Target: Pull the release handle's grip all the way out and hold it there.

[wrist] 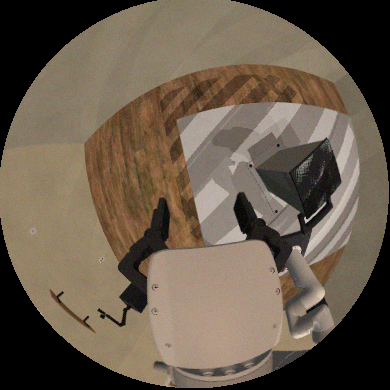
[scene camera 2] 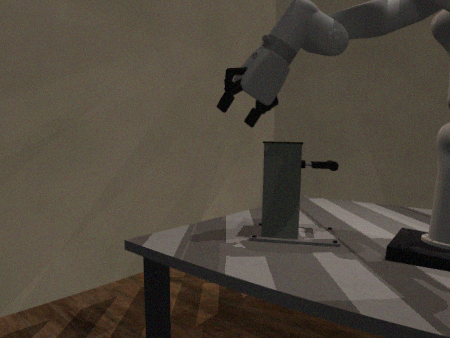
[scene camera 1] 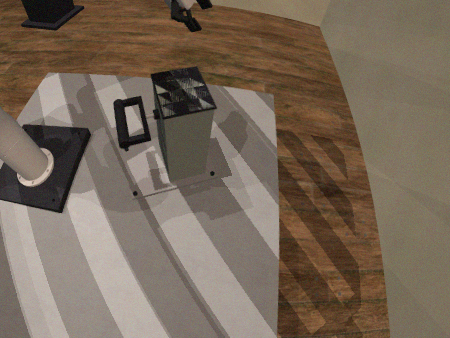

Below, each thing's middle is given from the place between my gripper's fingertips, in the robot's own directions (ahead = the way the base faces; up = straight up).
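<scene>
Position of the base plate (scene camera 1: 146, 171): 310 mm below my hand and 250 mm to the right of it.
</scene>
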